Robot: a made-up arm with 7 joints. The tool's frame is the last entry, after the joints.
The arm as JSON. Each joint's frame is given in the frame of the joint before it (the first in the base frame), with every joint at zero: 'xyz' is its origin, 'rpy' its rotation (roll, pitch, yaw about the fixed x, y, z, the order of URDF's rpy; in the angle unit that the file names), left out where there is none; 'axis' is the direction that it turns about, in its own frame. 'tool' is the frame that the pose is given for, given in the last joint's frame.
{
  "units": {
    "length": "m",
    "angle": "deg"
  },
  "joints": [
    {
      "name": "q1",
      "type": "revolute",
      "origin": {
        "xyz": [
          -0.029,
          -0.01,
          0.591
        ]
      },
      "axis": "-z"
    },
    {
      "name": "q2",
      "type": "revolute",
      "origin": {
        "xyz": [
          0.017,
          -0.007,
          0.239
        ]
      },
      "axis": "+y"
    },
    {
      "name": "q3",
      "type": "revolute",
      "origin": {
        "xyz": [
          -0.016,
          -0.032,
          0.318
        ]
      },
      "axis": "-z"
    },
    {
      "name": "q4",
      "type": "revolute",
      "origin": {
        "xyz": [
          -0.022,
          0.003,
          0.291
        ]
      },
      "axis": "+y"
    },
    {
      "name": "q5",
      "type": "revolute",
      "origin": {
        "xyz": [
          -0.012,
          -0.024,
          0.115
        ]
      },
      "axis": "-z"
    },
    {
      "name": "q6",
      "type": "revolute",
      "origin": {
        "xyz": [
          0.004,
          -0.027,
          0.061
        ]
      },
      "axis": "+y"
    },
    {
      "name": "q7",
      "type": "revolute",
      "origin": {
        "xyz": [
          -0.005,
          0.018,
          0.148
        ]
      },
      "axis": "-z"
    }
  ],
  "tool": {
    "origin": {
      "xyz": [
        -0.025,
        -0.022,
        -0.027
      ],
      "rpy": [
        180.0,
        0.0,
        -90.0
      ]
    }
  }
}
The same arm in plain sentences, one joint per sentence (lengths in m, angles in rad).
The arm has seven revolute joints in a row. What follows holds with every joint at zero, and every direction is one of the base frame's.
Joint 1 is mounted 0.029 m along -x and 0.01 m along -y and 0.591 m along +z from the base frame's origin and turns about -z.
Joint 2 is mounted 0.017 m along +x and 0.007 m along -y and 0.239 m along +z from joint 1 and turns about +y.
Joint 3 is mounted 0.016 m along -x and 0.032 m along -y and 0.318 m along +z from joint 2 and turns about -z.
Joint 4 is mounted 0.022 m along -x and 0.003 m along +y and 0.291 m along +z from joint 3 and turns about +y.
Joint 5 is mounted 0.012 m along -x and 0.024 m along -y and 0.115 m along +z from joint 4 and turns about -z.
Joint 6 is mounted 0.004 m along +x and 0.027 m along -y and 0.061 m along +z from joint 5 and turns about +y.
Joint 7 is mounted 0.005 m along -x and 0.018 m along +y and 0.148 m along +z from joint 6 and turns about -z.
The tool frame, which is the frame that the pose is given for, is mounted 0.025 m along -x and 0.022 m along -y and 0.027 m along -z from joint 7; its axes are the base frame's turned by roll 3.1416, pitch 0 and yaw -1.5708 rad (as in URDF: about the fixed x, then y, then z).

